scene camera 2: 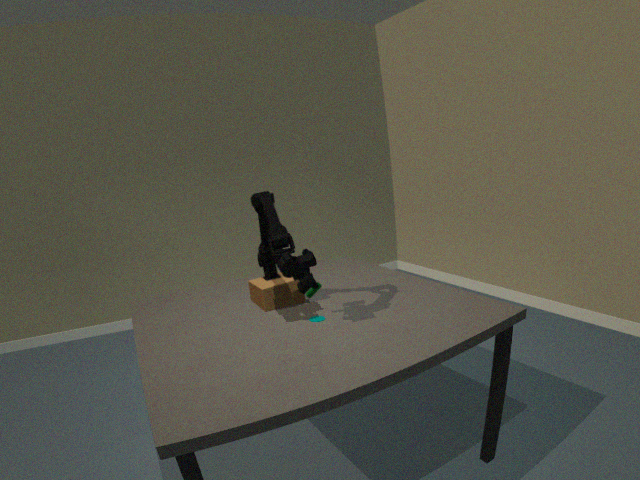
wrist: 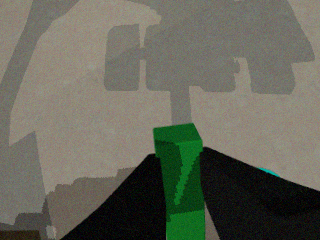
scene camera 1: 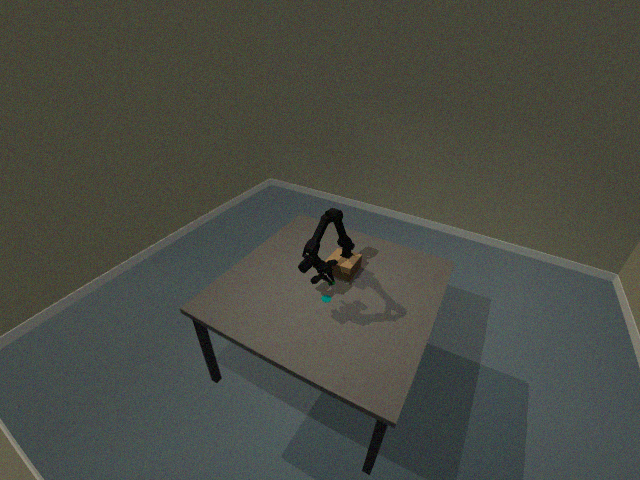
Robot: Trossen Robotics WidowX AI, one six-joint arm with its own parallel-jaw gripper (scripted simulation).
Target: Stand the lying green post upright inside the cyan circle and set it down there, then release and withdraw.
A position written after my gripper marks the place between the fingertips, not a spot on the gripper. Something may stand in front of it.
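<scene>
My gripper (scene camera 2: 317,286), which you'd also find in the wrist view (wrist: 178,161), is holding a green post.
</scene>
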